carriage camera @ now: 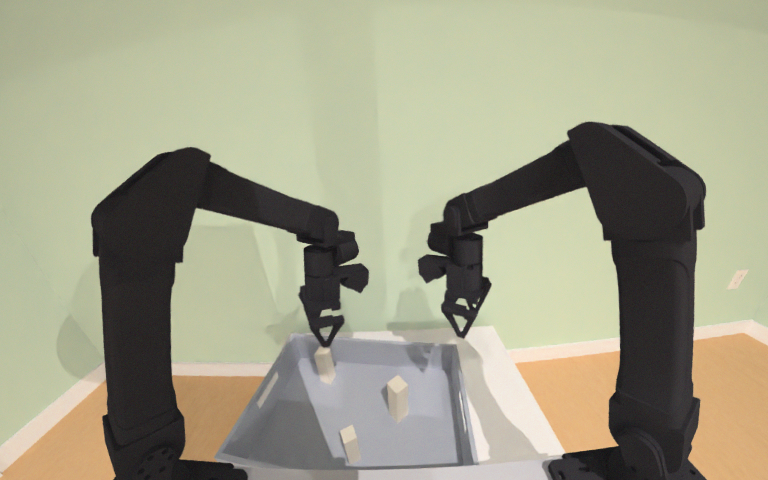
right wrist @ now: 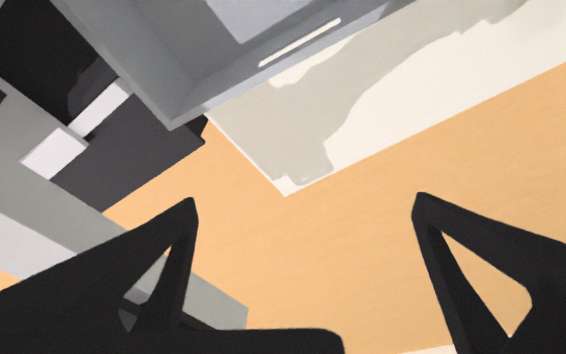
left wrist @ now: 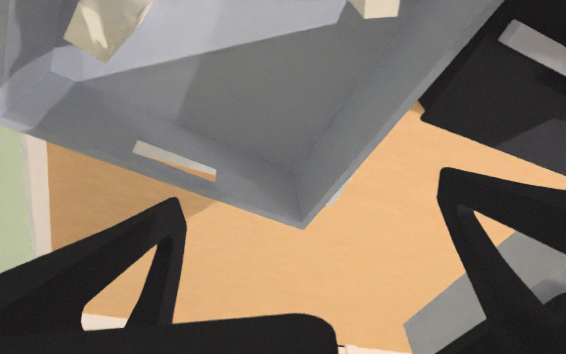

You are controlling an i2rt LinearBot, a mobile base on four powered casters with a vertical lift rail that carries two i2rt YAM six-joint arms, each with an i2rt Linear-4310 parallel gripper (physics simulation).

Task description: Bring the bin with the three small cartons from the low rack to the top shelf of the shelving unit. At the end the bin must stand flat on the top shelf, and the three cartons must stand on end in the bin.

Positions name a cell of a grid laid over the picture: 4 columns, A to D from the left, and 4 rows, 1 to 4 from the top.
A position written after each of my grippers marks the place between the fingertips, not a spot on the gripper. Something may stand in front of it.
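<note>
From the carriage camera you'd get a white low rack (carriage camera: C4) and a grey bin (carriage camera: B4), along with my right gripper (carriage camera: C3) and my left gripper (carriage camera: B3). That left gripper is also there in the left wrist view (left wrist: C3), and the bin is there too (left wrist: C2). As for the right wrist view, it's got my right gripper (right wrist: C3) and, again, the grey bin (right wrist: B1).
</note>
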